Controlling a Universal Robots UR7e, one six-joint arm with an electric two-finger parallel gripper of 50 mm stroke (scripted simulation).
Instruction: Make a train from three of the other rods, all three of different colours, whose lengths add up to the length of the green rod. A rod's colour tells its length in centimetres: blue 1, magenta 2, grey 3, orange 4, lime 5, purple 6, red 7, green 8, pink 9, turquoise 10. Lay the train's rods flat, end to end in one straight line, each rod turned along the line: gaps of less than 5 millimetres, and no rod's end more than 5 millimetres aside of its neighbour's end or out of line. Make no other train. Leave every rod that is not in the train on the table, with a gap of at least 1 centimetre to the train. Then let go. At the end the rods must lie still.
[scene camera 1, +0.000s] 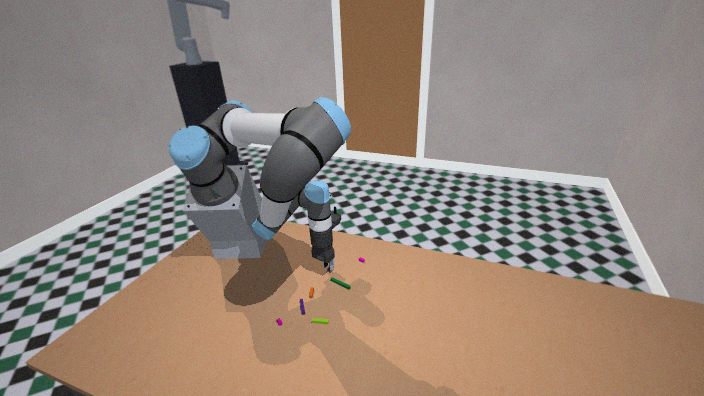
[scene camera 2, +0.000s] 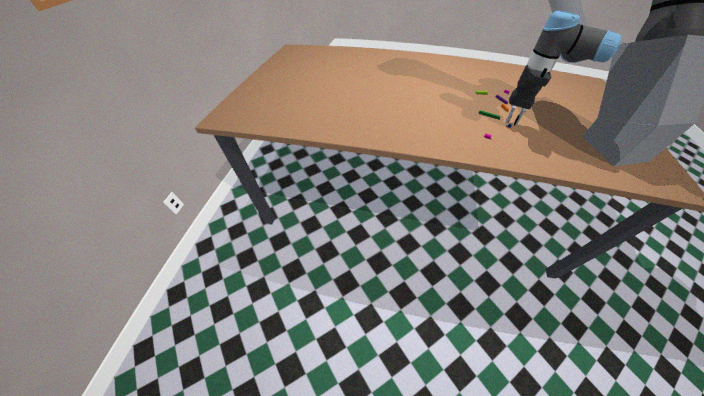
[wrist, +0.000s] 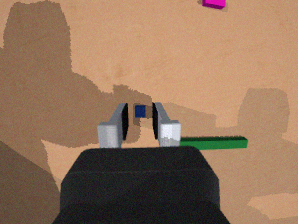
Note:
The pictures show: my gripper and a green rod.
My gripper also shows in the wrist view.

